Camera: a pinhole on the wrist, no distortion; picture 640 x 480 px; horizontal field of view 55.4 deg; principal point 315.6 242.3 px. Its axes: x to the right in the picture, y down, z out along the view. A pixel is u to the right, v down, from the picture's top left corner.
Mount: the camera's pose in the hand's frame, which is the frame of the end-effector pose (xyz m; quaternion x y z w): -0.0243 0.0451 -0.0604 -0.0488 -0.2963 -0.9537 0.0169
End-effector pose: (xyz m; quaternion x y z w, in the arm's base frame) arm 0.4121 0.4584 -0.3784 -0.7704 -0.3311 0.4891 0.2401
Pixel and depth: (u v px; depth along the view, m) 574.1 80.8 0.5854
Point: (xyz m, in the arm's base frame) 0.1543 -0.0334 -0.7353
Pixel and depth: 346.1 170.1 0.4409
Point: 0.2514 0.2366 -0.7165
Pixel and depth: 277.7 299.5 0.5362
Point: 0.1452 0.3143 -0.7896
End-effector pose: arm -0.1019 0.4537 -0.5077 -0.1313 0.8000 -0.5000 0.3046
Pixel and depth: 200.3 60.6 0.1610
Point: -0.0725 0.4974 -0.6814
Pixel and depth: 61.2 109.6 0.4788
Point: -0.0696 0.3524 -1.0158
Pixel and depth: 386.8 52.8 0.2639
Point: 0.0224 0.5141 -0.7603
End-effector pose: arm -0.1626 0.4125 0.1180 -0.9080 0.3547 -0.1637 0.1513
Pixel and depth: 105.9 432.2 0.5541
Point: 0.0529 0.1805 -0.3494
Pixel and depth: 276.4 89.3 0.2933
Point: -0.2592 0.2331 -0.1086
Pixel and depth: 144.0 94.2 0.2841
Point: -0.2166 0.1956 -0.0836
